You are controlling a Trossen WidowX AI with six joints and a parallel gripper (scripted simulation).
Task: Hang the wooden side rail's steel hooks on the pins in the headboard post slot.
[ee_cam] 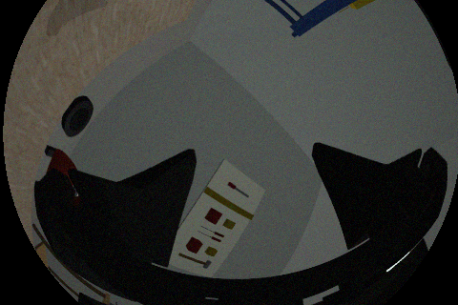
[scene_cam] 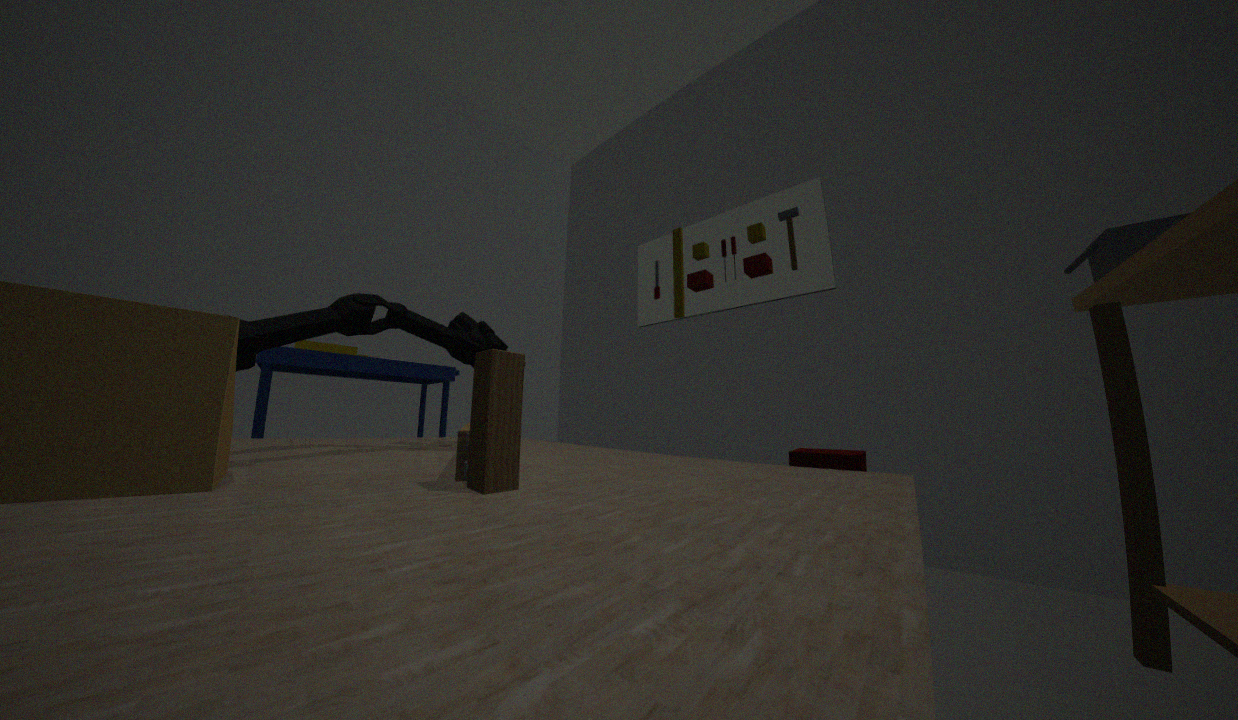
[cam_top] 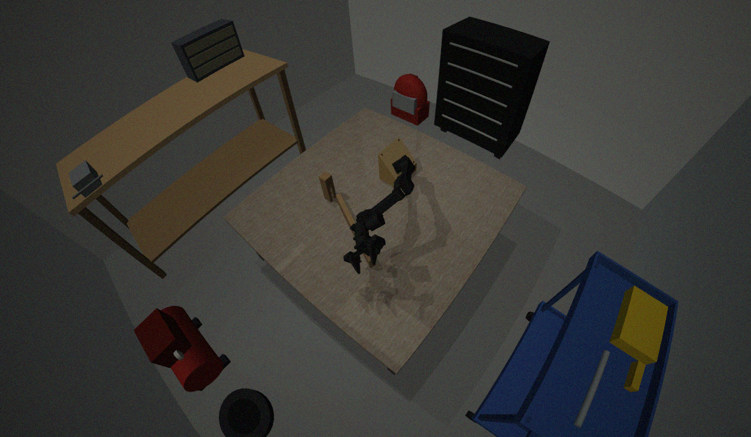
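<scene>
Now: the post 580 mm to the right of my gripper tip, 250 mm behind it and 200 mm below it.
</scene>
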